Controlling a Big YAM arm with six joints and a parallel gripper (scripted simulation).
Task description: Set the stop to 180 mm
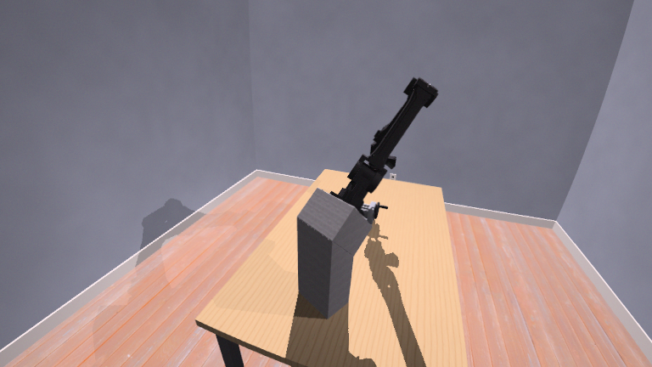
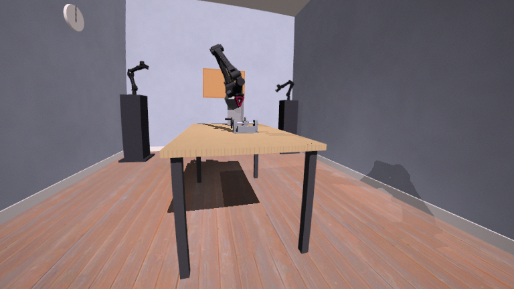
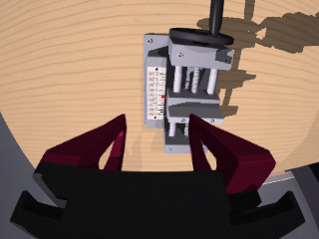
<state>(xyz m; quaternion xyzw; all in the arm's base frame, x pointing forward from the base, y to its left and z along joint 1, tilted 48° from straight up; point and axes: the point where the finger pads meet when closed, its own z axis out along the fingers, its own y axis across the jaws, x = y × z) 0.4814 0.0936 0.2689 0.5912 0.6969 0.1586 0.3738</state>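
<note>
Right now my hand is 11 cm above the black handwheel handle, 8 cm to the left of it and 7 cm past it.
</note>
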